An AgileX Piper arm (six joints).
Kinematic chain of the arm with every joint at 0, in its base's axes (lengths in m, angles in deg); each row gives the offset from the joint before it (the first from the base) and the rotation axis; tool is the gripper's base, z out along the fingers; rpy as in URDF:
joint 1: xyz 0 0 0.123 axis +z
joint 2: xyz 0 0 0 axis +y
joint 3: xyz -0.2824 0 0.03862 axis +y
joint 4: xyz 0.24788 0 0.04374 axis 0.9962 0 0.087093
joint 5: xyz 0 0 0 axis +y
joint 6: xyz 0.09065 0 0.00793 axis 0.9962 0 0.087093
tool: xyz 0 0 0 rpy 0 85.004 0
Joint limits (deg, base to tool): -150..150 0..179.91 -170..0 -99.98..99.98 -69.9..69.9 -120..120
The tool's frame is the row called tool.
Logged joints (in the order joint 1, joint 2, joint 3, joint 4, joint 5, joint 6), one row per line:
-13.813 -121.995 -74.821 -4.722 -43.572 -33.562
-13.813 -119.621 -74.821 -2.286 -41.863 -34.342
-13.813 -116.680 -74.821 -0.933 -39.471 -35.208
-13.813 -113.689 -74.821 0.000 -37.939 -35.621
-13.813 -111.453 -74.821 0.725 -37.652 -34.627
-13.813 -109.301 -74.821 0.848 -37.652 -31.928
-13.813 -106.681 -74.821 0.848 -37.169 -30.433
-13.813 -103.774 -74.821 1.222 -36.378 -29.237
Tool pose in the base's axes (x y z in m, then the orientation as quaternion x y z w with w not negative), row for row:
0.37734 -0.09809 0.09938 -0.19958 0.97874 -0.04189 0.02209
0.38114 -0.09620 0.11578 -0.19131 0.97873 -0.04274 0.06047
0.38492 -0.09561 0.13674 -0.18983 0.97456 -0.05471 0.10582
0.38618 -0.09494 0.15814 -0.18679 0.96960 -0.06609 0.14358
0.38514 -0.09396 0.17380 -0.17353 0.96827 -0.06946 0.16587
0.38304 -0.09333 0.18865 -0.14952 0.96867 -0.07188 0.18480
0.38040 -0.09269 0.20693 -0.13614 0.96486 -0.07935 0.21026
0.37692 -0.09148 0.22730 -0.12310 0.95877 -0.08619 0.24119
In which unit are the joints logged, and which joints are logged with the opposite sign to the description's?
The joints are logged in degrees. Opposite sign: joint 2, joint 5.
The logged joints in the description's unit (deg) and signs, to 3 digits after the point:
-13.813 121.995 -74.821 -4.722 43.572 -33.562
-13.813 119.621 -74.821 -2.286 41.863 -34.342
-13.813 116.680 -74.821 -0.933 39.471 -35.208
-13.813 113.689 -74.821 0.000 37.939 -35.621
-13.813 111.453 -74.821 0.725 37.652 -34.627
-13.813 109.301 -74.821 0.848 37.652 -31.928
-13.813 106.681 -74.821 0.848 37.169 -30.433
-13.813 103.774 -74.821 1.222 36.378 -29.237

